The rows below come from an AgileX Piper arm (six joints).
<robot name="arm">
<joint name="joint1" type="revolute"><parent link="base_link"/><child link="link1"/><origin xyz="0.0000 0.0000 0.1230" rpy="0.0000 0.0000 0.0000"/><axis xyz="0 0 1"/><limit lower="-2.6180" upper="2.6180"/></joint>
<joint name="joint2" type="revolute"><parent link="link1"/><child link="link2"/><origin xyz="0.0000 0.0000 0.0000" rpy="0.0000 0.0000 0.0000"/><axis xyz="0 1 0"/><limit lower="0.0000" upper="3.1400"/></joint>
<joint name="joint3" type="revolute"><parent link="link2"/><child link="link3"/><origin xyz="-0.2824 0.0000 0.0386" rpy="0.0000 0.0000 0.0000"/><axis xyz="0 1 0"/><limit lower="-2.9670" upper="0.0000"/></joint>
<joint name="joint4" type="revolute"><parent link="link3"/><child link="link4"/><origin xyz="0.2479 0.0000 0.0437" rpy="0.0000 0.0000 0.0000"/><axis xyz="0.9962 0 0.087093"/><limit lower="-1.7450" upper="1.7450"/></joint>
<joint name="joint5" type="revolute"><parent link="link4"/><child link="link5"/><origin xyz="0.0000 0.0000 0.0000" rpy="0.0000 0.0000 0.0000"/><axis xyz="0 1 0"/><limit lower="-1.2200" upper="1.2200"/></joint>
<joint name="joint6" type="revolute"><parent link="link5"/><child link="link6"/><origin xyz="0.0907 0.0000 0.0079" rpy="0.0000 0.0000 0.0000"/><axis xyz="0.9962 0 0.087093"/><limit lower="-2.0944" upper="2.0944"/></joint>
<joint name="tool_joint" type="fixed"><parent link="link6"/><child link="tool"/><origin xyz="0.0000 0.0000 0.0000" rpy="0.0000 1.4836 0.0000"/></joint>
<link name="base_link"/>
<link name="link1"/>
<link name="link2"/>
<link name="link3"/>
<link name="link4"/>
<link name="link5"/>
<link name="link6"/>
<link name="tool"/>
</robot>
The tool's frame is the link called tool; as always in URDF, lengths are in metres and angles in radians.
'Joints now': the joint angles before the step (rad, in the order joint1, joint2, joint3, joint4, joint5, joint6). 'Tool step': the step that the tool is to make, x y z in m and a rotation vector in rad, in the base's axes. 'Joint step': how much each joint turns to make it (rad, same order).
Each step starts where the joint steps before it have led.
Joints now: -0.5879, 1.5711, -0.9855, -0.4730, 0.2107, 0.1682
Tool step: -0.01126, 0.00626, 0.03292, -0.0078, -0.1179, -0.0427
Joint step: -0.0044, -0.0948, -0.0054, 0.0284, 0.0020, 0.0424
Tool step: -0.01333, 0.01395, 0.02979, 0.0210, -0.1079, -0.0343
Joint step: 0.0134, -0.1013, -0.0002, 0.0558, 0.0286, 0.0338
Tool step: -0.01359, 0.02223, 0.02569, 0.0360, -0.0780, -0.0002
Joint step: 0.0393, -0.1041, 0.0000, 0.0788, 0.0607, 0.0006
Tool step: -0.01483, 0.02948, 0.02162, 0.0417, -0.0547, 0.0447
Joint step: 0.0653, -0.1085, 0.0027, 0.0913, 0.0785, -0.0275
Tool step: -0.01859, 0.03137, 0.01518, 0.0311, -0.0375, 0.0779
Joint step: 0.0785, -0.1123, 0.0164, 0.0767, 0.0735, -0.0358
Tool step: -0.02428, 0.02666, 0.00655, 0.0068, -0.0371, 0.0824
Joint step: 0.0696, -0.1214, 0.0457, 0.0528, 0.0417, -0.0368
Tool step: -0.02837, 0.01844, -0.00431, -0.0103, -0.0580, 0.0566
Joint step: 0.0439, -0.1356, 0.0880, 0.0294, -0.0117, -0.0233
